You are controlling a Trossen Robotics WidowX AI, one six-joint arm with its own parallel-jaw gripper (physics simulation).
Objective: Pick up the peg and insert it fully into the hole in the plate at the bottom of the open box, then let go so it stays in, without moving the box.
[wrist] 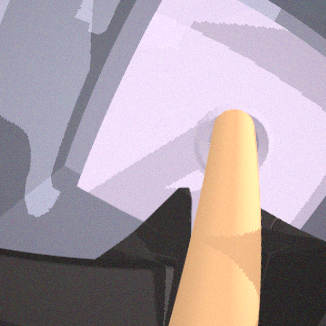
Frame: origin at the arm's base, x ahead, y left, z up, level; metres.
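Seen in the pictures: gripper, fingertip midpoint: (199, 198).
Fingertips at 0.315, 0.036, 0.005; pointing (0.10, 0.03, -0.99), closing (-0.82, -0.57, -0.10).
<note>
A point is followed by its place in that frame, as x, y, z.
The orange peg (232, 175) {0.324, 0.012, 0.042} is held between the black fingers of my gripper (199, 198) {0.315, 0.036, 0.005}, which is shut on it. The peg points away from the camera, up the wrist view, and its rounded far end lies across the round hole (263, 141) {0.310, 0.005, 0.006}. The hole's ring shows on both sides of the peg, and the peg hides its middle. I cannot tell whether the peg's end is above the rim or touching it. The pale lilac plate (145, 95) {0.352, 0.016, 0.004} lies at the bottom of the open box (103, 95) {0.378, 0.038, -0.046}. The peg's near end is out of view.
The box's grey walls border the plate at the left and upper right. A grey surface with light and dark shadow patches (45, 75) {0.387, 0.027, 0.011} lies to the left. Shadows fall across the plate, one running from the lower left to the hole.
</note>
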